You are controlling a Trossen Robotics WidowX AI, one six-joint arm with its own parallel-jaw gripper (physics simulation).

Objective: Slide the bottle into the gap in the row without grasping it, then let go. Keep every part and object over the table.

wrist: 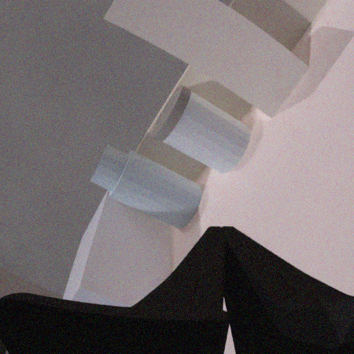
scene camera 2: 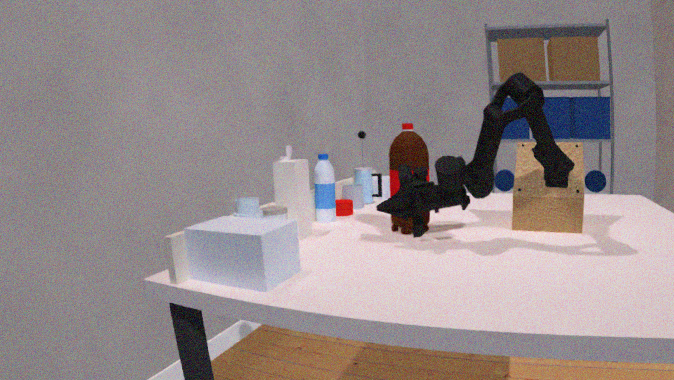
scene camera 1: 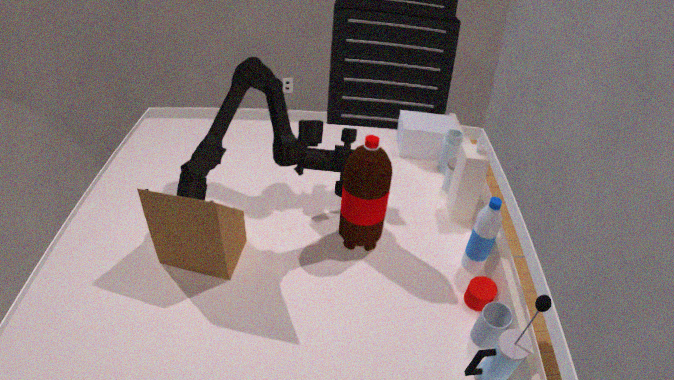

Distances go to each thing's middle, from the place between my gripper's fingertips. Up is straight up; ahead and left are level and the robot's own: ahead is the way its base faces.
Right now my hand is 10 mm past the brown bottle [scene camera 1: 368, 172], 190 mm to the left of it and 50 mm below it. The rest, counted from my hand: blue-capped bottle [scene camera 1: 489, 219]: 300 mm ahead, 230 mm to the right, 10 mm above; pale box [scene camera 2: 258, 254]: 160 mm ahead, 300 mm to the left, 40 mm below; white carton [scene camera 2: 291, 177]: 270 mm ahead, 20 mm to the right, 30 mm above.
